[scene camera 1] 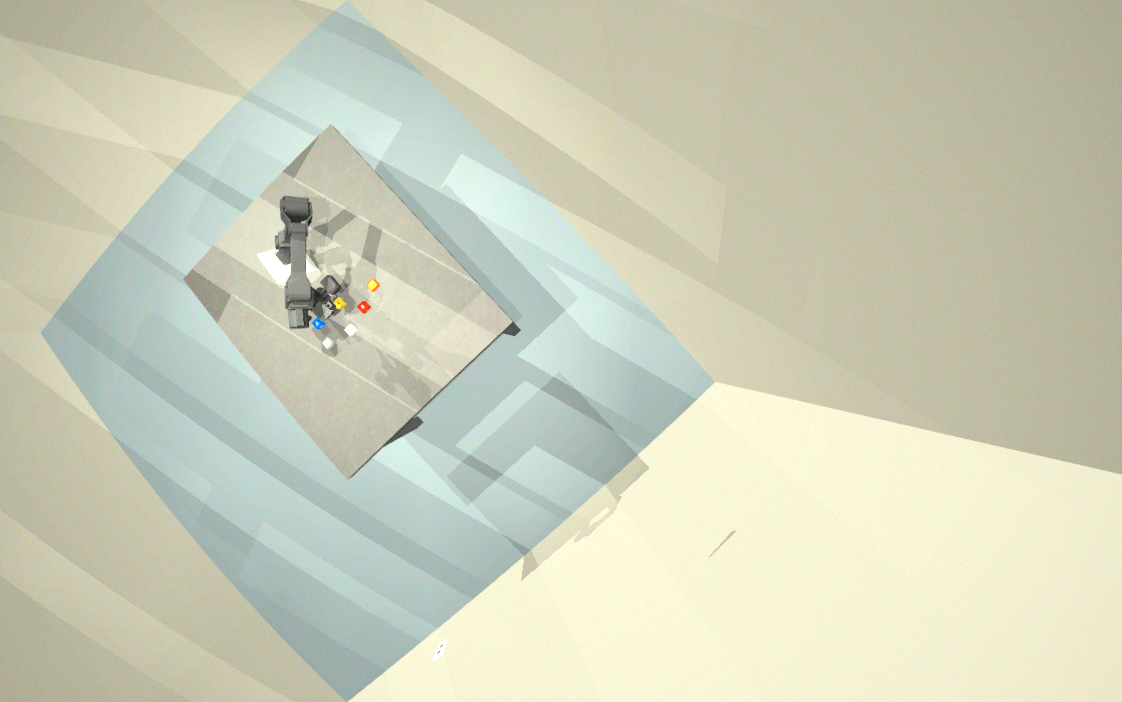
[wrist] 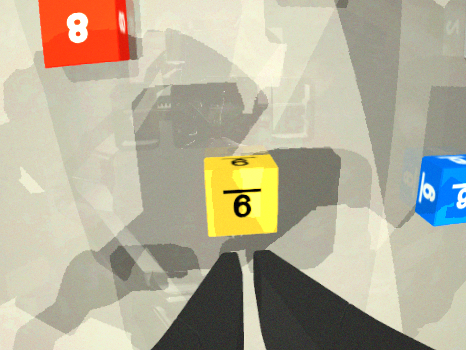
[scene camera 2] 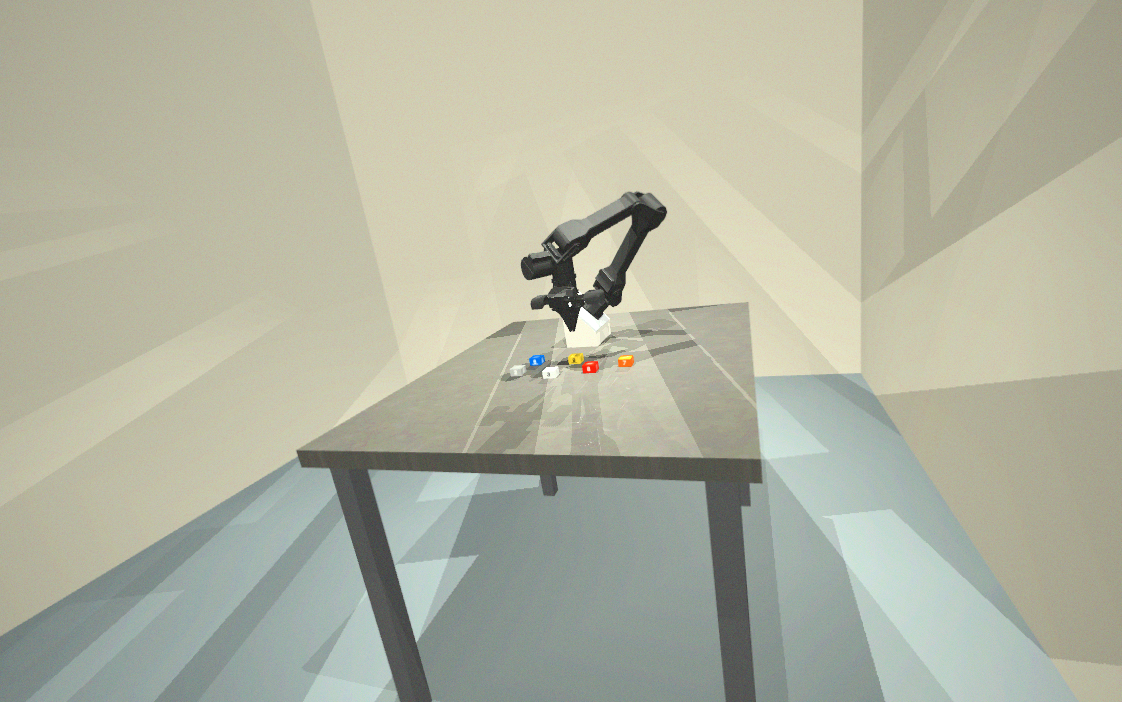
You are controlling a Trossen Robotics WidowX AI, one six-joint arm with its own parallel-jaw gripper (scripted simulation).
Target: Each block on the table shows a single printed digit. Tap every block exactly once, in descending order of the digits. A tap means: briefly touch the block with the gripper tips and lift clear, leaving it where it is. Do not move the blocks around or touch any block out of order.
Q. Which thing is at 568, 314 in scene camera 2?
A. My gripper.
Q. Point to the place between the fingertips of my gripper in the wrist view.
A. At 245, 266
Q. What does my gripper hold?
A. Nothing.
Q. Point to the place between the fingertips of my gripper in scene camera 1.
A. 330, 302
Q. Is my gripper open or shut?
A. Shut.
